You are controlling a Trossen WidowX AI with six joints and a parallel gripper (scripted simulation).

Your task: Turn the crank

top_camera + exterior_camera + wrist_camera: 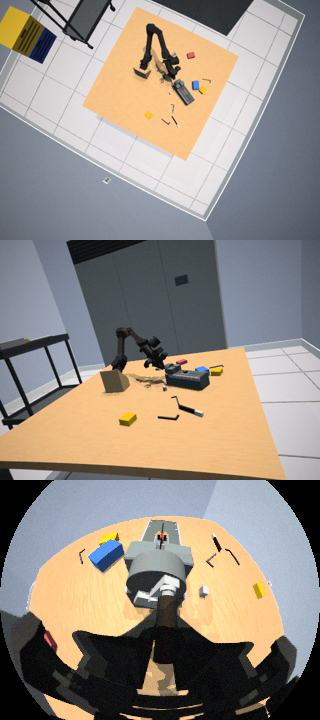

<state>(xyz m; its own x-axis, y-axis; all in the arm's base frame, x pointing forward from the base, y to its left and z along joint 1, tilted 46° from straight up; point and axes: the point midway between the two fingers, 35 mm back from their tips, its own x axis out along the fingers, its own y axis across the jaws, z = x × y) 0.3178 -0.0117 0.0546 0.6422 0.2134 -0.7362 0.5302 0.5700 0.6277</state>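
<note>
The dark crank handle lies 2 cm behind my gripper tip, 1 cm to the left of it and 3 cm above it. Round my gripper tip: small grey cube 1 cm ahead, 13 cm to the right, 8 cm below; blue block 23 cm ahead, 6 cm to the left, 7 cm below; red pointer 14 cm ahead, 7 cm to the right, 1 cm below.
</note>
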